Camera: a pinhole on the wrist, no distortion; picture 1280 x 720 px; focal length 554.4 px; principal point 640.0 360.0 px. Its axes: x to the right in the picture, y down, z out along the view. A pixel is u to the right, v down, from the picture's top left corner.
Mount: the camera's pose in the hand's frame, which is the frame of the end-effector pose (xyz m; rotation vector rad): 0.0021 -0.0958 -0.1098 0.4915 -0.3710 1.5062
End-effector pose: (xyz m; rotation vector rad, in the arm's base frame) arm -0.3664 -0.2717 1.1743 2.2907 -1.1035 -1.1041
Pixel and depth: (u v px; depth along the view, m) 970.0 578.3 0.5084
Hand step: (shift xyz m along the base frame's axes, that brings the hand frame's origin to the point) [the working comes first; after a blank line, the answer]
In the camera's frame: 0.3026 0.2002 0.5084

-0.3933 0.1874 -0.2995
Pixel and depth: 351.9 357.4 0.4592
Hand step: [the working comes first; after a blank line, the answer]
In the camera's frame: -0.2386 -0.0022 0.4592

0.1547 0.3192 -0.4362
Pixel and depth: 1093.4 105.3 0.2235
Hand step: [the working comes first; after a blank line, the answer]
In the camera's frame: 0.1828 -0.1027 0.2235

-0.0533 -0.0618 -0.2019
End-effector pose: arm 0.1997 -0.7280 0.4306 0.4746 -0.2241 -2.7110
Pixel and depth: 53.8 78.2 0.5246
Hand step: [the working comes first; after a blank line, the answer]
In the camera's frame: -0.5547 -0.2667 0.5246

-0.5383 0.6640 -0.2437
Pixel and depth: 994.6 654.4 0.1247
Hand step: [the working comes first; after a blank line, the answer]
In the camera's frame: 0.0798 0.0662 0.1247

-0.0012 0.1099 0.0351
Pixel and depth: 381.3 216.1 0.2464
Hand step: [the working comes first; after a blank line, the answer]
In the camera's frame: -0.1150 -0.0640 0.2464

-0.1890 0.2682 -0.0614
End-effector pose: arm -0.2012 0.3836 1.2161 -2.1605 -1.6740 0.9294
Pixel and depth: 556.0 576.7 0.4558
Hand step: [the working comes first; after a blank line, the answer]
In the camera's frame: -0.0691 0.1782 0.4558

-0.4824 -0.0628 0.0726
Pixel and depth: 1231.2 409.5 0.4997
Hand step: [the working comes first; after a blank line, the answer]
In the camera's frame: 0.5329 0.0446 0.4997

-0.2943 -0.1240 -0.5130
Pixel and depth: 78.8 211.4 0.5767
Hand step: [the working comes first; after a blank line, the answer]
In the camera's frame: -0.5838 -0.1546 0.5767

-0.7072 0.4236 0.3937
